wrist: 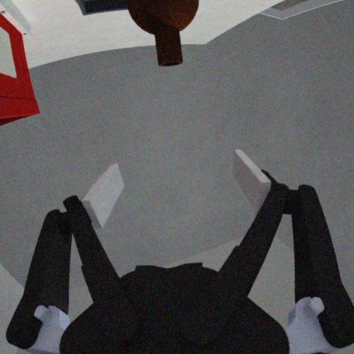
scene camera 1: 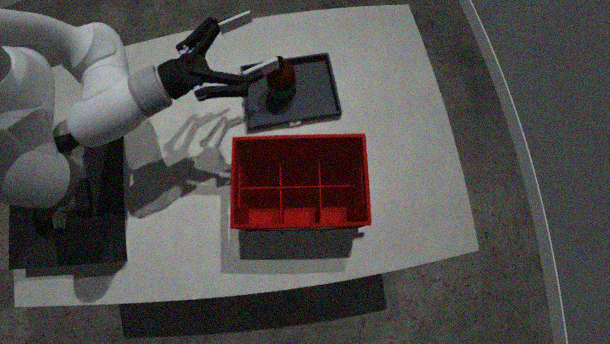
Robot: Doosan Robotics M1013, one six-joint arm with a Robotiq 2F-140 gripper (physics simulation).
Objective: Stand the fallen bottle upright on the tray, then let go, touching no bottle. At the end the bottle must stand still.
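Places are measured from the arm's base along level axes (x down, y ahead, z right), in centimetres.
Where they show: gripper, fingertip midpoint: (scene camera 1: 263,37); arm's base, origin of the base link: (scene camera 1: 62,183).
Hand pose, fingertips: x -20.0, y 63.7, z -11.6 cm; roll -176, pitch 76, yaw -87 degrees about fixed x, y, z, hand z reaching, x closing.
Observation:
Things, the pixels of their top centre, and the offset from my fingertips. "*": a spot on its surface instead. Level surfaces: height alone.
- brown bottle with a green band, middle of its top: (scene camera 1: 278,60) dx +11.0, dy +2.3, dz -1.3 cm
- dark grey tray, surface spot: (scene camera 1: 317,90) * dx +26.5, dy +11.6, dz +0.9 cm
- red box with dividers, surface spot: (scene camera 1: 300,136) * dx +9.5, dy +2.9, dz +18.9 cm
- pale table, its level: dx +27.0 cm
The brown bottle with a green band (scene camera 1: 282,80) (wrist: 164,15) stands upright on the dark grey tray (scene camera 1: 317,90) (wrist: 100,6), towards the tray's left half in the scene view. In the wrist view its shoulder and neck show at the top, and its lower part is out of the picture. My gripper (scene camera 1: 248,44) (wrist: 175,168) is open and empty. It is raised above the table, left of the bottle in the scene view. One fingertip overlaps the bottle's top there, but in the wrist view the neck is beyond both finger pads and apart from them.
A red box with dividers (scene camera 1: 300,136) (wrist: 27,102) stands on the pale table (scene camera 1: 415,150), close to the tray's near side in the scene view. The arm reaches in from the left, above its dark base block (scene camera 1: 107,240). Shadows of the arm fall on the table.

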